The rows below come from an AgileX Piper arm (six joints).
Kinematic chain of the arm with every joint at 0, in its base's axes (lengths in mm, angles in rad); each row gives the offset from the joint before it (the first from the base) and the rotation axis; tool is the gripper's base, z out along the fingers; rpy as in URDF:
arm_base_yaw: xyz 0 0 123 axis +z
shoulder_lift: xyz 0 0 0 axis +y
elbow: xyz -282.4 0 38.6 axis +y
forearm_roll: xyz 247.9 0 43.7 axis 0.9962 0 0.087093
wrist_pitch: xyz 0 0 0 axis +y
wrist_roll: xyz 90.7 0 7.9 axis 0.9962 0 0.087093
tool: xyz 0 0 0 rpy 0 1.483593 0
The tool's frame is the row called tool.
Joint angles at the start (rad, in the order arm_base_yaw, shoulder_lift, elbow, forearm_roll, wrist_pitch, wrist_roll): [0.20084 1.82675 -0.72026 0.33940 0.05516 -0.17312]
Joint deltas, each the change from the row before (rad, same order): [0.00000 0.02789 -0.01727 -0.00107 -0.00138 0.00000]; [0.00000 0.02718 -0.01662 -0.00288 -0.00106 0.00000]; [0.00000 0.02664 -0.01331 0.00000 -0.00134 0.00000]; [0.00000 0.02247 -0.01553 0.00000 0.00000 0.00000]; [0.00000 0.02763 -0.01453 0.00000 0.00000 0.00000]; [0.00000 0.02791 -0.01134 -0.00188 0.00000 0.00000]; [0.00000 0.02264 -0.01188 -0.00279 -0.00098 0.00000]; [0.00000 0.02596 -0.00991 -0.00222 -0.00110 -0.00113]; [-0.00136 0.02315 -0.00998 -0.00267 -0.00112 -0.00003]
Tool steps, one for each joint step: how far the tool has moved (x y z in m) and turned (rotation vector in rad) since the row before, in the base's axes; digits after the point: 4 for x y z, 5 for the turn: [0.0043 0.0008 -0.0051 -0.00279 0.00894 0.00068]; [0.0040 0.0008 -0.0052 -0.00364 0.00901 0.00230]; [0.0030 0.0006 -0.0058 -0.00278 0.01175 -0.00022]; [0.0036 0.0007 -0.0043 -0.00138 0.00680 0.00000]; [0.0030 0.0006 -0.0062 -0.00261 0.01284 0.00000]; [0.0019 0.0004 -0.0070 -0.00417 0.01606 0.00166]; [0.0023 0.0004 -0.0053 -0.00349 0.00932 0.00233]; [0.0014 0.0003 -0.0068 -0.00472 0.01434 0.00286]; [0.0016 -0.0002 -0.0059 -0.00387 0.01157 0.00092]
